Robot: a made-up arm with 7 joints. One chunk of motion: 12 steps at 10 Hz.
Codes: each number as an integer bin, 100 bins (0 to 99) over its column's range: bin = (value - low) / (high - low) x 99, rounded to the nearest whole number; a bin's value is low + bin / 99 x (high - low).
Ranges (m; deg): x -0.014..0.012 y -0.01..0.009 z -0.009..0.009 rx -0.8..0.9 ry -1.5..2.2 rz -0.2..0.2
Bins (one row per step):
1: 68 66 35 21 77 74
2: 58 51 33 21 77 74
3: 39 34 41 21 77 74
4: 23 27 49 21 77 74
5: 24 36 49 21 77 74
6: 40 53 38 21 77 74
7: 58 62 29 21 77 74
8: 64 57 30 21 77 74
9: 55 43 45 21 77 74
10: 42 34 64 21 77 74
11: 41 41 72 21 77 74
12: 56 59 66 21 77 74
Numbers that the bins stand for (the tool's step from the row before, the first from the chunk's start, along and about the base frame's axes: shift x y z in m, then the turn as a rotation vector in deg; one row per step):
1: 0.00386 0.00267 -0.00264 -0.439 1.378 0.099
2: 0.00123 -0.00021 -0.00300 -0.439 1.378 0.099
3: -0.00376 -0.00347 -0.00155 -0.439 1.378 0.099
4: -0.00796 -0.00482 -0.00009 -0.439 1.378 0.099
5: -0.00770 -0.00309 -0.00009 -0.439 1.378 0.099
6: -0.00349 0.00017 -0.00209 -0.439 1.378 0.099
7: 0.00123 0.00190 -0.00373 -0.439 1.378 0.099
8: 0.00281 0.00094 -0.00355 -0.439 1.378 0.099
9: 0.00044 -0.00175 -0.00082 -0.439 1.378 0.099
10: -0.00297 -0.00347 0.00264 -0.439 1.378 0.099
11: -0.00323 -0.00213 0.00409 -0.439 1.378 0.099
12: 0.00071 0.00132 0.00300 -0.439 1.378 0.099

